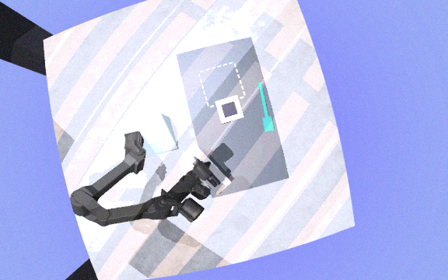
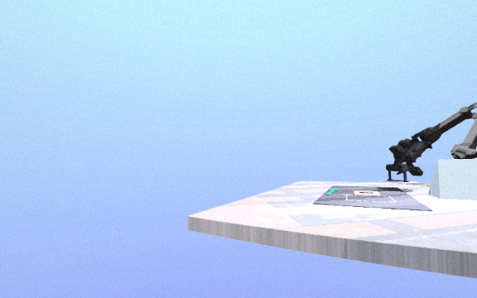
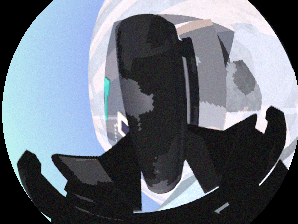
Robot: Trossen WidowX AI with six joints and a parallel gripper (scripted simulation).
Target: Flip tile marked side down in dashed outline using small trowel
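My gripper tip is now 200 mm to the right of the tile, 120 mm short of it and 90 mm above it. The rest, counted from my gripper tip: teal trowel (270 mm ahead, 160 mm to the left, 90 mm below).
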